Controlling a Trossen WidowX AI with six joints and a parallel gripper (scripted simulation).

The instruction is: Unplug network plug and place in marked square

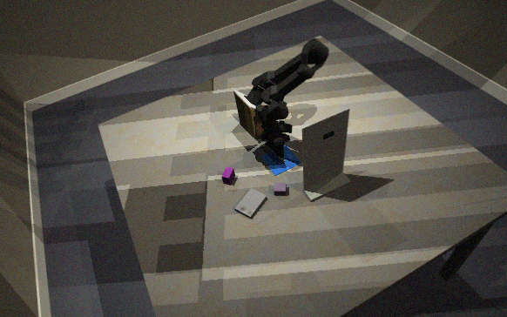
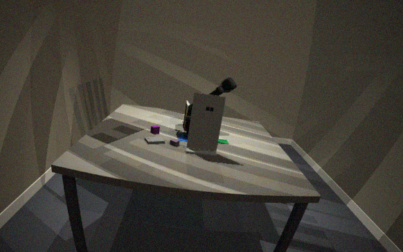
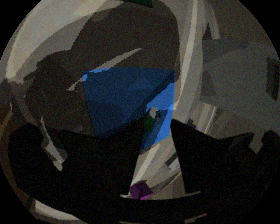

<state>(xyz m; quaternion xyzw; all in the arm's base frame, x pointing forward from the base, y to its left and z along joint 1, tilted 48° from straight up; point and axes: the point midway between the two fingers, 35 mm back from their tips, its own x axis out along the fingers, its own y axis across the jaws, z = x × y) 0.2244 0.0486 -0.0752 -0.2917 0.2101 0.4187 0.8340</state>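
The network plug is 1 cm below my gripper tip. Round my gripper tip: blue marked square: 1 cm behind, 2 cm below; green flat piece: 1 cm behind, 21 cm to the left, 2 cm below; flat grey plate: 11 cm ahead, 21 cm to the right, 1 cm below.
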